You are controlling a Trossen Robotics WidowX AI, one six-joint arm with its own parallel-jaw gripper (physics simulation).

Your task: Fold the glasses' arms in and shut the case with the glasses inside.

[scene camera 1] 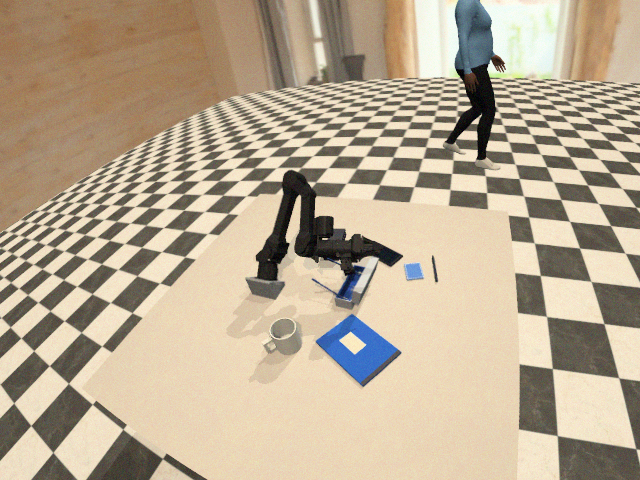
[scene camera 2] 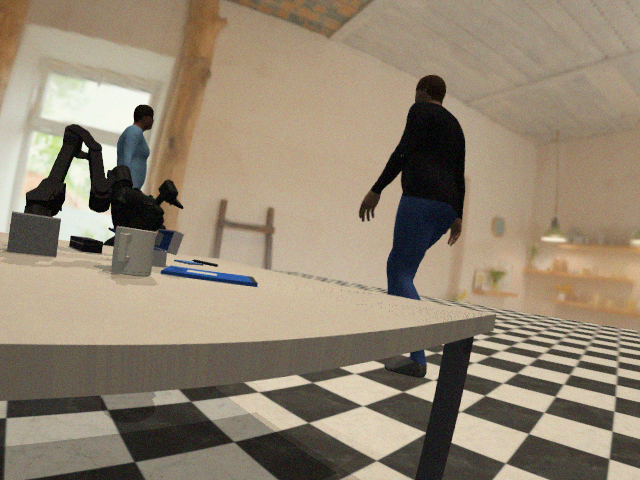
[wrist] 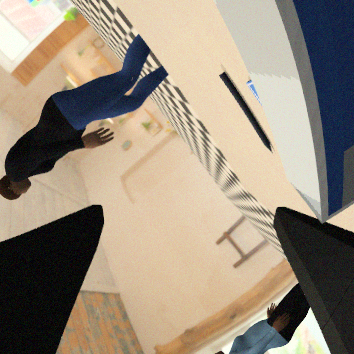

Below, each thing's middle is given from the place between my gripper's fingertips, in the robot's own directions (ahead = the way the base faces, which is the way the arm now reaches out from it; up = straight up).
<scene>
I see the blue notebook (scene camera 2: 171, 270) 10 mm behind my hand, 290 mm to the right of it and 130 mm below it. Round my hand: mug (scene camera 1: 283, 332) (220 mm behind, 340 mm to the right, 90 mm below).
</scene>
